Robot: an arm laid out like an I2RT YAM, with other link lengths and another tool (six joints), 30 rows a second.
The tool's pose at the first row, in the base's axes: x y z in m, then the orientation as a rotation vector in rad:
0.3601, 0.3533, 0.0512, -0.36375, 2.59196, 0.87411
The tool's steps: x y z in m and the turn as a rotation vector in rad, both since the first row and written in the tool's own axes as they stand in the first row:
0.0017, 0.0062, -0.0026, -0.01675, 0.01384, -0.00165
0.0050, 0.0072, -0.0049, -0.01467, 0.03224, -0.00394
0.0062, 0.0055, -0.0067, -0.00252, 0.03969, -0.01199
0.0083, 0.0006, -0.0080, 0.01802, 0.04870, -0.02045
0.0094, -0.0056, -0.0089, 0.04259, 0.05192, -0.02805
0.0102, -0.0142, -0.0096, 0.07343, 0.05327, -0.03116
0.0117, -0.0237, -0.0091, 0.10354, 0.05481, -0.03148
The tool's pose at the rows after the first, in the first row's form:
0.3557, 0.3563, 0.0556, -0.37786, 2.59804, 0.89631
0.3517, 0.3552, 0.0564, -0.39002, 2.61462, 0.89345
0.3508, 0.3526, 0.0563, -0.40084, 2.62237, 0.87466
0.3503, 0.3478, 0.0538, -0.41063, 2.63408, 0.84443
0.3513, 0.3423, 0.0508, -0.41499, 2.64188, 0.80886
0.3535, 0.3351, 0.0464, -0.41076, 2.65143, 0.76629
0.3556, 0.3279, 0.0404, -0.40324, 2.66154, 0.72555

